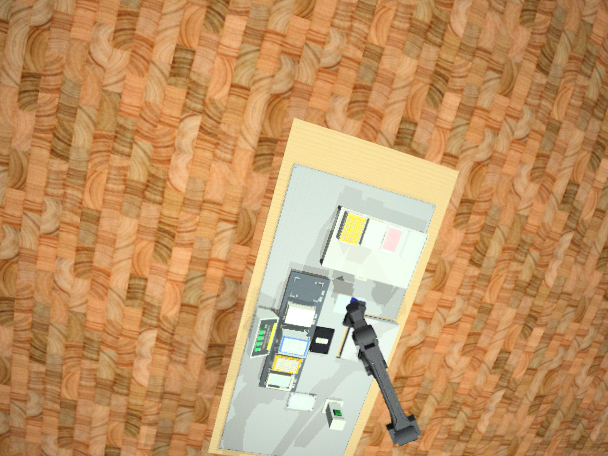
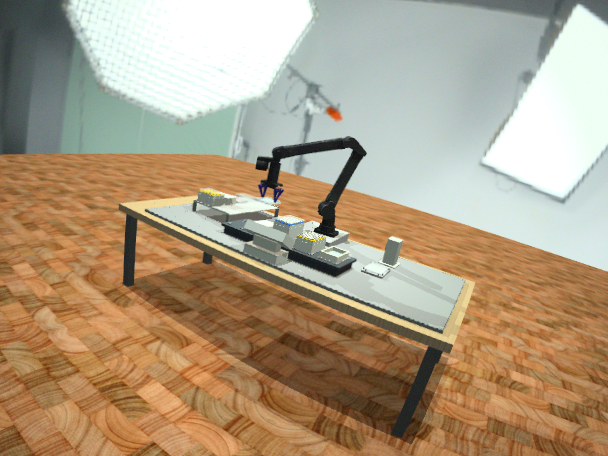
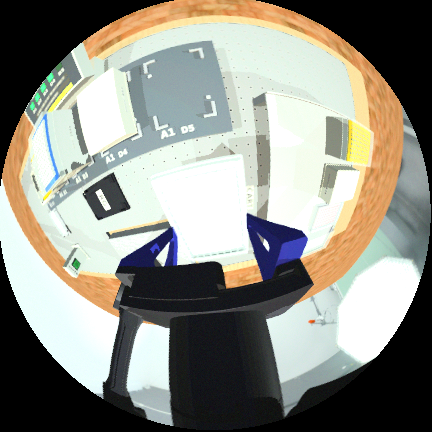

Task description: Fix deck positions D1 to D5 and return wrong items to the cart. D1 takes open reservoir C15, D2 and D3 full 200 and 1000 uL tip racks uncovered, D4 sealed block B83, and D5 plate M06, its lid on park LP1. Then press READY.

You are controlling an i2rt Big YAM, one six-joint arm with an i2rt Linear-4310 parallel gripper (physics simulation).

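Note:
My gripper is shut on a white plate, with its blue fingers on the plate's two long sides. It holds the plate in the air between the deck and the cart. Slot D5 is bare grey with white corner marks. A white block sits in D4. A blue-rimmed tip rack, a yellow tip rack and an open reservoir follow along the deck. A flat white lid lies beyond the reservoir.
The cart carries a yellow tip rack, a white item and a pink-topped item. The READY button box stands near the lid. A black pad and a status panel flank the deck.

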